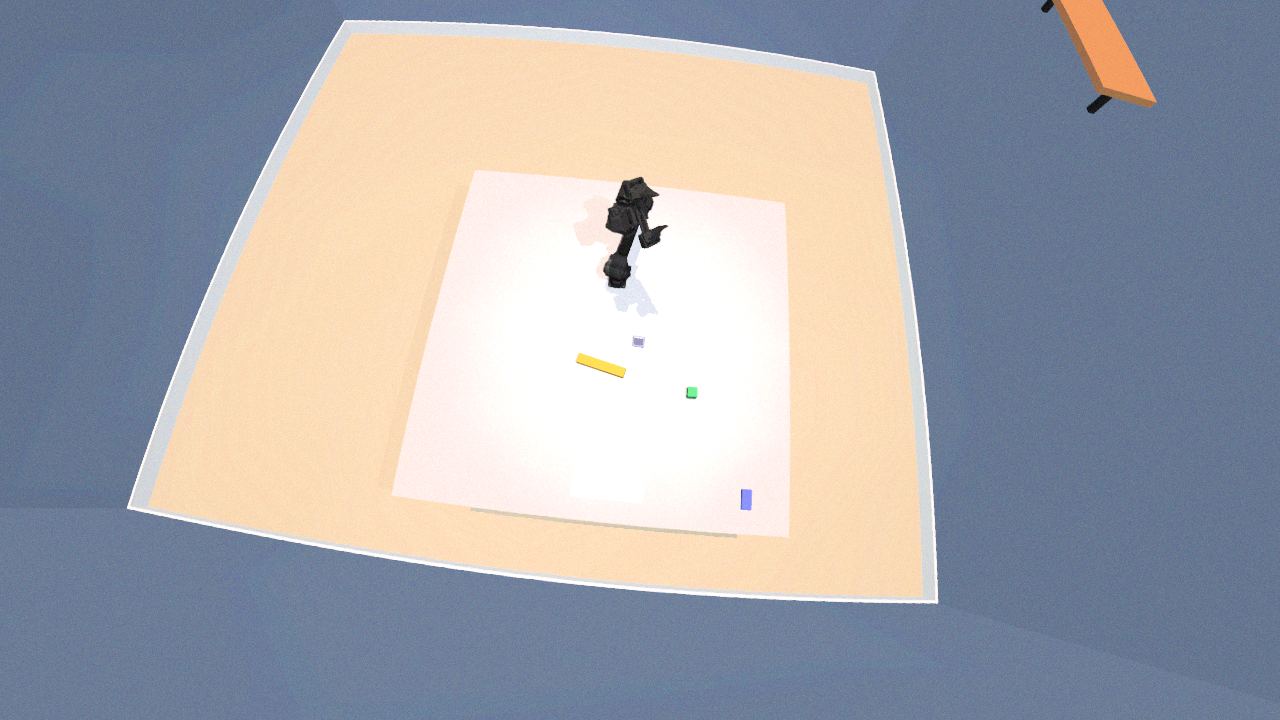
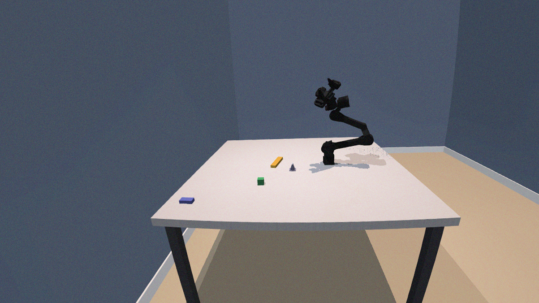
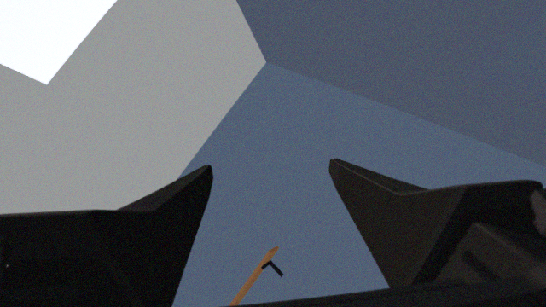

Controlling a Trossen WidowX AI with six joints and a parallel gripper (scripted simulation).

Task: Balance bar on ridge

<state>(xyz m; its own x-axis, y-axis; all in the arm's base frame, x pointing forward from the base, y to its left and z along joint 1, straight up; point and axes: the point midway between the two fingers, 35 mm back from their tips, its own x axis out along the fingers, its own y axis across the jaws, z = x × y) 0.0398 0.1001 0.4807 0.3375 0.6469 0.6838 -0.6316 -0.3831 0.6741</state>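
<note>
The yellow bar lies 500 mm below my gripper tip, 290 mm ahead of it and 140 mm to the right of it. Also, from my gripper tip: green cube (490 mm below, 350 mm ahead, 180 mm to the left); flat blue block (690 mm ahead, 500 mm below, 380 mm to the left).
</note>
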